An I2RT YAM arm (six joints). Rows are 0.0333 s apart.
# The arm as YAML. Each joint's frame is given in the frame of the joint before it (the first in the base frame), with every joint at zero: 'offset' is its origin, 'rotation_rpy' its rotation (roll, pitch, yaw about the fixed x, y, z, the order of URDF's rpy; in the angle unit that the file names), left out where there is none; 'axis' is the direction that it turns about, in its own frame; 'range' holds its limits. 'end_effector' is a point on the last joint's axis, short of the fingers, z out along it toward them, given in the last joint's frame.
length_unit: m
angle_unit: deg
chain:
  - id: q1
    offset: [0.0, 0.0, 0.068]
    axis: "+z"
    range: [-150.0, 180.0]
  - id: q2
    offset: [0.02, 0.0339, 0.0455]
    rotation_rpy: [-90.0, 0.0, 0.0]
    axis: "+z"
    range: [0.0, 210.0]
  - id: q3
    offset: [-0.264, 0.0, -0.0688]
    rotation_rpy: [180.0, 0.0, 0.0]
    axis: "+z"
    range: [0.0, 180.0]
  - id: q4
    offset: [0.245, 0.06, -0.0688]
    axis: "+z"
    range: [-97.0, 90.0]
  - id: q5
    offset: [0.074, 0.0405, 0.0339]
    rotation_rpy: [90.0, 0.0, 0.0]
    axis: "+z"
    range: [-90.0, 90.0]
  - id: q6
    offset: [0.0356, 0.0, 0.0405]
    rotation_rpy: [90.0, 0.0, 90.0]
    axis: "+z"
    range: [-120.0, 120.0]
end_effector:
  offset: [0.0, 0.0, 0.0]
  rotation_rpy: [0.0, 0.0, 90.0]
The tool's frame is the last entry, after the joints.
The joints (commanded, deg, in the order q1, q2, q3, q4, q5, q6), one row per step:
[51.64 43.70 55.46 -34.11 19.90 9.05]
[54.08 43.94 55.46 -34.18 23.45 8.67]
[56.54 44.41 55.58 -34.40 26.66 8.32]
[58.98 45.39 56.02 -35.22 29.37 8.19]
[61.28 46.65 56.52 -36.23 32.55 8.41]
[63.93 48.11 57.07 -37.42 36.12 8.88]
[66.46 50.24 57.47 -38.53 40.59 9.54]
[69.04 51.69 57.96 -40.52 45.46 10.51]
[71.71 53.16 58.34 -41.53 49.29 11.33]
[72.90 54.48 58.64 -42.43 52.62 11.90]
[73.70 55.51 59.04 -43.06 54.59 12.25]
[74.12 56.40 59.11 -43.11 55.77 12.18]
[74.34 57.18 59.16 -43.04 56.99 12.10]
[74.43 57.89 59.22 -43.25 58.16 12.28]
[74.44 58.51 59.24 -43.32 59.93 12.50]
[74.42 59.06 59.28 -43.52 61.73 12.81]
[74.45 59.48 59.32 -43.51 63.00 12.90]
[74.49 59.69 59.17 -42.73 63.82 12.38]
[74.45 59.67 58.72 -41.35 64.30 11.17]
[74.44 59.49 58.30 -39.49 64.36 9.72]
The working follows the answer.
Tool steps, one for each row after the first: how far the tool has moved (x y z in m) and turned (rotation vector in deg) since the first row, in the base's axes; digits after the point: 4 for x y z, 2 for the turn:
[-0.0032 0.0034 -0.0004 -1.38 -1.07 -0.70]
[-0.0063 0.0076 -0.0009 -2.84 -1.94 -1.07]
[-0.0091 0.0130 -0.0018 -4.68 -2.21 -1.04]
[-0.0113 0.0189 -0.0033 -6.73 -2.42 -1.66]
[-0.0143 0.0256 -0.0052 -8.96 -2.72 -2.33]
[-0.0161 0.0344 -0.0094 -11.94 -3.25 -3.91]
[-0.0201 0.0395 -0.0123 -14.85 -4.17 -5.83]
[-0.0247 0.0462 -0.0147 -16.82 -5.33 -6.69]
[-0.0260 0.0504 -0.0169 -18.76 -6.39 -8.44]
[-0.0268 0.0538 -0.0179 -20.00 -7.09 -9.36]
[-0.0268 0.0573 -0.0197 -21.10 -7.60 -9.84]
[-0.0264 0.0601 -0.0213 -22.02 -8.15 -10.56]
[-0.0257 0.0621 -0.0229 -22.91 -8.55 -11.44]
[-0.0247 0.0636 -0.0241 -23.69 -9.28 -12.93]
[-0.0238 0.0646 -0.0251 -24.43 -10.01 -14.49]
[-0.0232 0.0657 -0.0257 -24.93 -10.61 -15.52]
[-0.0228 0.0670 -0.0260 -25.12 -11.23 -16.04]
[-0.0222 0.0680 -0.0266 -25.36 -11.91 -16.19]
[-0.0219 0.0691 -0.0261 -25.08 -12.53 -15.98]

Tool pose at each row, in the base's axes (x y z in m, rotation vector in deg; rounded; the steps above come from the unrounded poses):
[0.1064 0.1149 0.3637 -28.20 108.33 20.80]
[0.1032 0.1184 0.3633 -28.54 107.78 18.73]
[0.1001 0.1225 0.3628 -29.24 107.37 16.87]
[0.0973 0.1280 0.3619 -30.52 107.54 15.09]
[0.0952 0.1338 0.3604 -31.28 107.91 12.71]
[0.0921 0.1405 0.3585 -32.13 108.21 10.08]
[0.0903 0.1493 0.3543 -32.59 108.54 6.08]
[0.0863 0.1545 0.3514 -32.68 108.44 1.82]
[0.0817 0.1611 0.3490 -33.20 107.74 -0.91]
[0.0805 0.1653 0.3468 -32.82 107.22 -4.17]
[0.0796 0.1688 0.3458 -32.77 106.81 -6.11]
[0.0796 0.1722 0.3440 -33.03 106.51 -7.59]
[0.0801 0.1750 0.3424 -32.95 106.16 -9.06]
[0.0807 0.1771 0.3408 -32.68 105.96 -10.56]
[0.0817 0.1786 0.3396 -31.78 105.48 -12.42]
[0.0826 0.1796 0.3386 -30.77 104.98 -14.29]
[0.0832 0.1806 0.3380 -30.14 104.53 -15.55]
[0.0836 0.1819 0.3377 -29.80 103.97 -16.19]
[0.0842 0.1829 0.3371 -29.85 103.33 -16.65]
[0.0846 0.1840 0.3376 -29.92 102.67 -16.37]

